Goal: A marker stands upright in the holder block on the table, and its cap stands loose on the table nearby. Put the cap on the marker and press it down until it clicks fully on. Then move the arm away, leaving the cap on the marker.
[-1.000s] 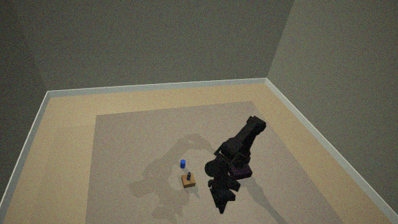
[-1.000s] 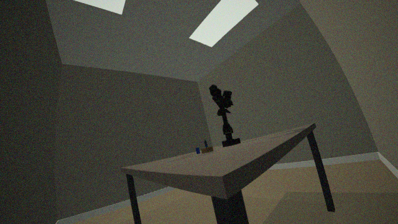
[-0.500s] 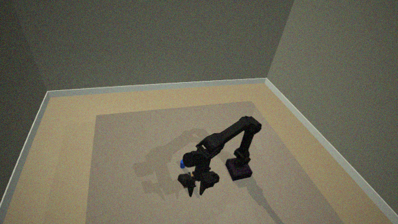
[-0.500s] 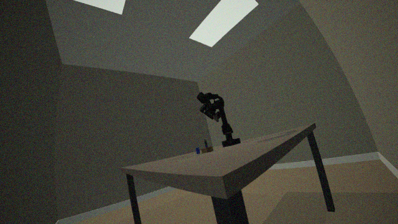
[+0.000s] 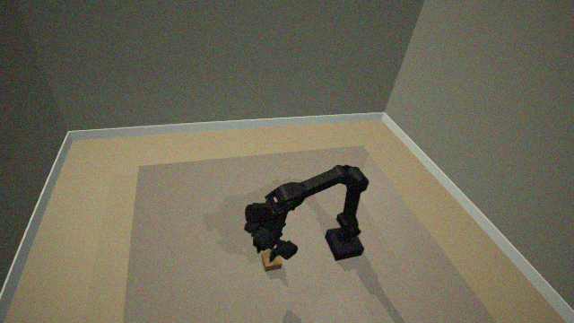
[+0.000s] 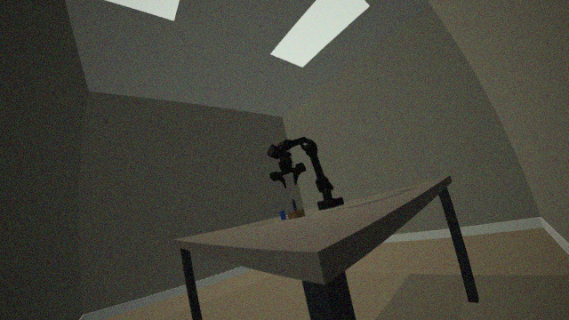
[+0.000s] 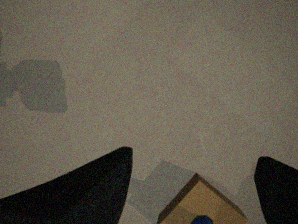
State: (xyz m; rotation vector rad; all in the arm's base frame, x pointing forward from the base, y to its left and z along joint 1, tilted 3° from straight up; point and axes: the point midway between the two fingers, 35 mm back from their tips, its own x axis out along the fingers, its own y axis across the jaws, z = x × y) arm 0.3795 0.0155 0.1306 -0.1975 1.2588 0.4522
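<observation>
The blue cap lies 17 cm to the right of my gripper tip, 14 cm below it and 8 cm behind it. Round my gripper tip: holder block (15 cm below, 6 cm to the right, 6 cm behind).
</observation>
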